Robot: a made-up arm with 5 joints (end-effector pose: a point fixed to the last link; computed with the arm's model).
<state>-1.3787 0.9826 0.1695 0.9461 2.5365</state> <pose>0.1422 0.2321 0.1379 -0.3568 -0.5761 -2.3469</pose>
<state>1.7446 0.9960 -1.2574 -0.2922 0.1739</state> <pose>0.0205 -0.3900 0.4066 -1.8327 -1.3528 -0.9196</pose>
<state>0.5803 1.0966 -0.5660 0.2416 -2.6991</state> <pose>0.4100 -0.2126 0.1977 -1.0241 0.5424 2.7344</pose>
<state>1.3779 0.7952 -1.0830 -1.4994 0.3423</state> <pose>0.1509 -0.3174 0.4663 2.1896 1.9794 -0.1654</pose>
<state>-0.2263 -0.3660 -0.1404 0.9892 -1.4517</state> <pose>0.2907 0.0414 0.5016 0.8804 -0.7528 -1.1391</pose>
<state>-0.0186 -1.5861 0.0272 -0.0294 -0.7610</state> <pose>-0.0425 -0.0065 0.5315 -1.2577 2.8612 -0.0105</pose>
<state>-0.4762 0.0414 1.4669 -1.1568 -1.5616</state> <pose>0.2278 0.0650 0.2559 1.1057 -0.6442 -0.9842</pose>
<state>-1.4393 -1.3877 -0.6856 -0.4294 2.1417</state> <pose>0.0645 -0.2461 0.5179 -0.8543 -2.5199 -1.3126</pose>
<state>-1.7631 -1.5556 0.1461 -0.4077 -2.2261</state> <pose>0.1203 -0.1195 0.5337 -2.6153 -1.2573 -0.0909</pose>
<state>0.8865 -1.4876 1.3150 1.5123 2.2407</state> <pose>0.1191 -0.0383 0.3099 -0.2482 -0.0078 1.2994</pose>
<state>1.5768 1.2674 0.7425 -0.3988 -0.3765</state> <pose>0.0882 -0.1367 0.0798 0.0261 0.0402 -2.0017</pose>
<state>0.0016 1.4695 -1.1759 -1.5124 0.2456</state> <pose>0.4710 -0.0046 0.2610 -0.2766 -2.7771 0.0484</pose>
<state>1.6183 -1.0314 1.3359 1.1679 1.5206</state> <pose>0.0853 -0.0768 0.2965 -0.0985 -0.0025 -0.1463</pose>
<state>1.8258 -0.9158 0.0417 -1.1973 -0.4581</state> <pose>0.0885 -0.0014 0.5845 1.7574 2.2667 -0.6741</pose>
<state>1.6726 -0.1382 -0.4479 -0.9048 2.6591</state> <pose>0.0698 -0.1875 0.5931 -2.5833 1.6584 0.0554</pose>
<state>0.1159 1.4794 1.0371 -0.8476 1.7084</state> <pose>0.1591 -0.0117 0.0942 0.0842 0.0685 1.5425</pose>
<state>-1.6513 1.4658 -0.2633 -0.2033 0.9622</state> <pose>0.0732 0.2948 0.0552 0.2736 -0.7076 2.4752</pose>
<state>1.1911 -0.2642 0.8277 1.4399 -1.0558</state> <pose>0.1444 -0.1396 0.3121 0.0235 0.5422 -2.2520</pose>
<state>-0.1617 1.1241 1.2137 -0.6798 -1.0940</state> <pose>0.1786 0.0099 0.1326 -0.0551 0.0722 -0.9803</pose>
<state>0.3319 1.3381 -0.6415 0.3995 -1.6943</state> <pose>0.4293 -0.1201 0.1240 0.3697 -0.4340 -2.0293</pose>
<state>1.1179 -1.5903 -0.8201 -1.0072 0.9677</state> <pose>-0.0458 0.2761 0.4022 1.1039 0.6803 -0.1703</pose>
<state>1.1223 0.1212 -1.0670 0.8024 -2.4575</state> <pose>0.1932 -0.2175 0.5764 -1.3797 1.6651 1.8174</pose>
